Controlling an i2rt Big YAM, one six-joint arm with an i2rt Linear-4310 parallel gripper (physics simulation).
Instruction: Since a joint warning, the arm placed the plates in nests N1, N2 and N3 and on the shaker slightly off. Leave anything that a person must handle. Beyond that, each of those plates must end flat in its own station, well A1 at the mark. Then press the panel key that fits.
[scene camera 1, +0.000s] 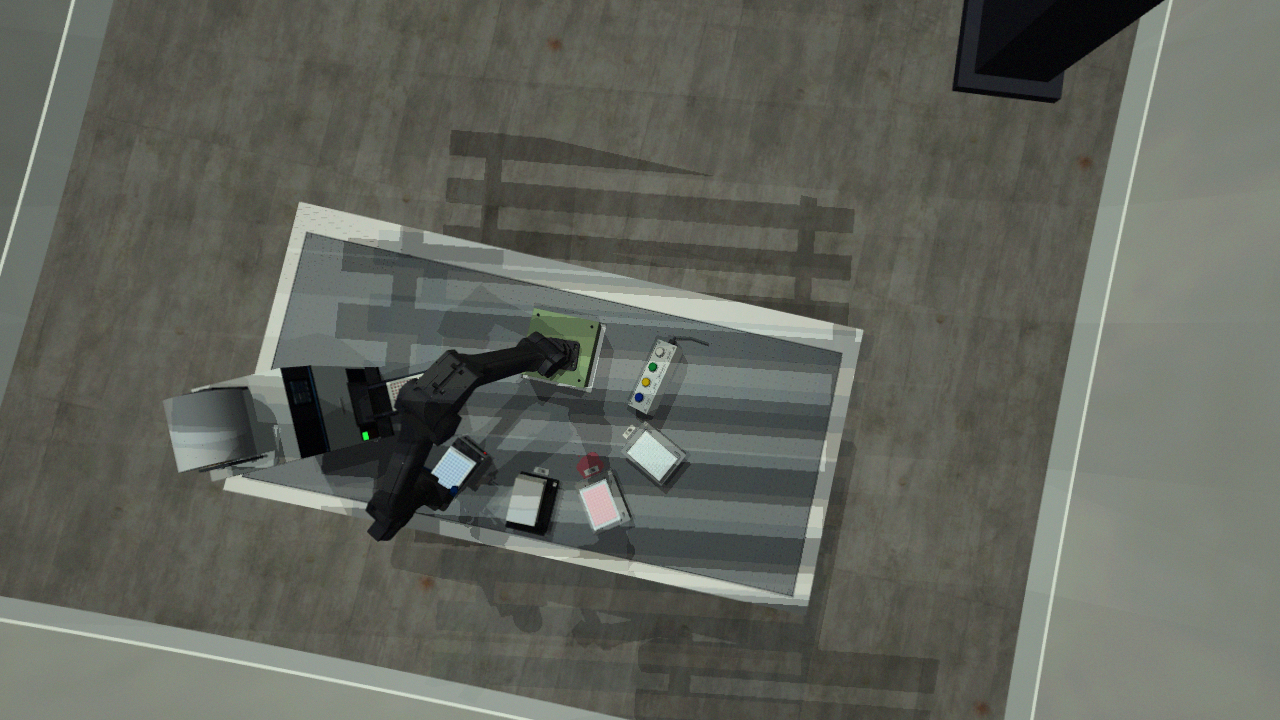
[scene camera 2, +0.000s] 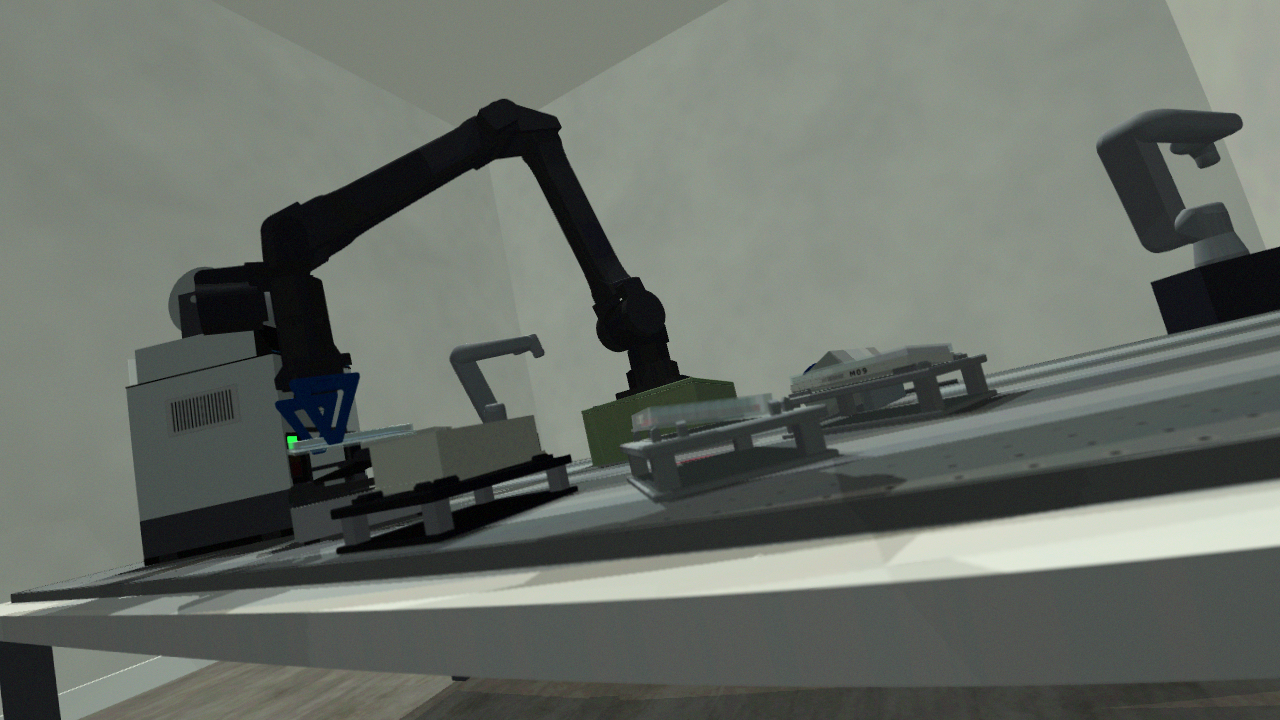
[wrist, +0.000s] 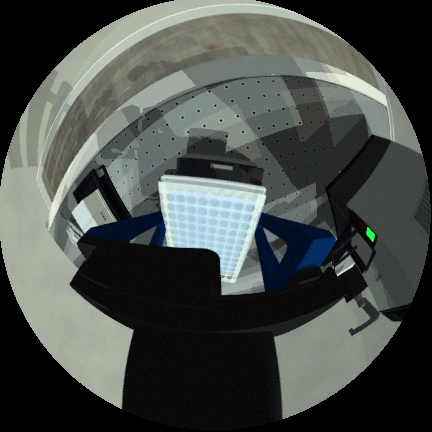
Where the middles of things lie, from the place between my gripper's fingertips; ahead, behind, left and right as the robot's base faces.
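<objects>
I find the pale blue well plate (scene camera 2: 314, 445) 10 mm above my hand, and it sits 20 mm behind my hand and 10 mm to the left of it.
</objects>
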